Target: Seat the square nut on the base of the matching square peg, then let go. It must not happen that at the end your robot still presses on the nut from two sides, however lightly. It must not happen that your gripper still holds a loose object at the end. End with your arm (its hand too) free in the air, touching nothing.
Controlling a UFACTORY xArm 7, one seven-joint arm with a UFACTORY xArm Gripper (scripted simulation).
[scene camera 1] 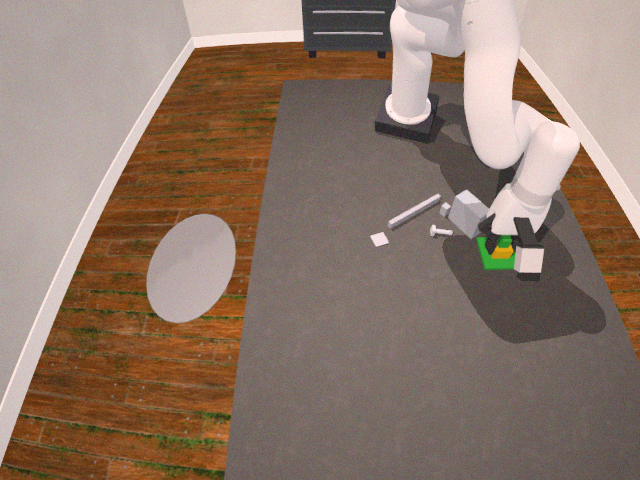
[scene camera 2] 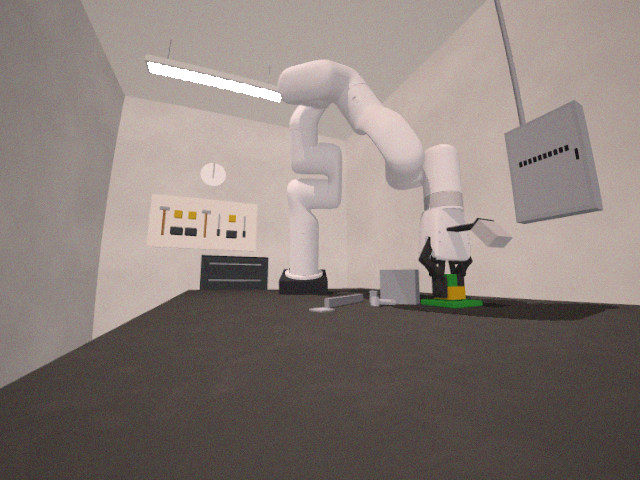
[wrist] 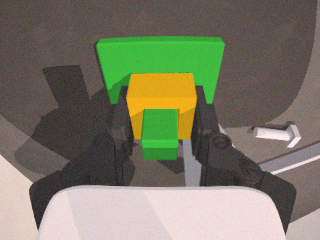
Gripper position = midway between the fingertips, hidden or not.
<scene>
I see my gripper [scene camera 2: 448, 297] and a grey block [scene camera 2: 402, 286].
The grey block shows as well in scene camera 1 [scene camera 1: 467, 211]. My gripper shows as well in scene camera 1 [scene camera 1: 498, 249] and in the wrist view [wrist: 162, 100].
</scene>
